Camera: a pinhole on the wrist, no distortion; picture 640 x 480 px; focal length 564.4 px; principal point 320.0 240.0 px. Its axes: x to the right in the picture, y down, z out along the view. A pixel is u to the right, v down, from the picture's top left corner.
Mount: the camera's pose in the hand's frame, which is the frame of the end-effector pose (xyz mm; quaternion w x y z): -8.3 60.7 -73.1 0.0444 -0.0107 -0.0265 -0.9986
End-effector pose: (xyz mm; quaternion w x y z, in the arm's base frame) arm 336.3 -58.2 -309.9 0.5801 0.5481 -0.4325 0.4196
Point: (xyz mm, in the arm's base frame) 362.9 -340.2 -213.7
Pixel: 177.6 400.8
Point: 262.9 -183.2 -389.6
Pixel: 596.3 297.7
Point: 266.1 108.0 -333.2
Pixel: behind the camera
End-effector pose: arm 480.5 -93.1 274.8 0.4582 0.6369 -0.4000 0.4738
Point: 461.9 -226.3 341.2
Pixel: 99.5 274.9
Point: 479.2 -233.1 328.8
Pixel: 137.9 320.6
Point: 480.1 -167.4 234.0
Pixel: 449.3 450.2
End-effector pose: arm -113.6 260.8 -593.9 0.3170 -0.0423 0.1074 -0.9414
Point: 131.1 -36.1 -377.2
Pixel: outside the picture
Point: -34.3 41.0 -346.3
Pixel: 196.6 128.8
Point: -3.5 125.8 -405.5
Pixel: 313.5 146.8
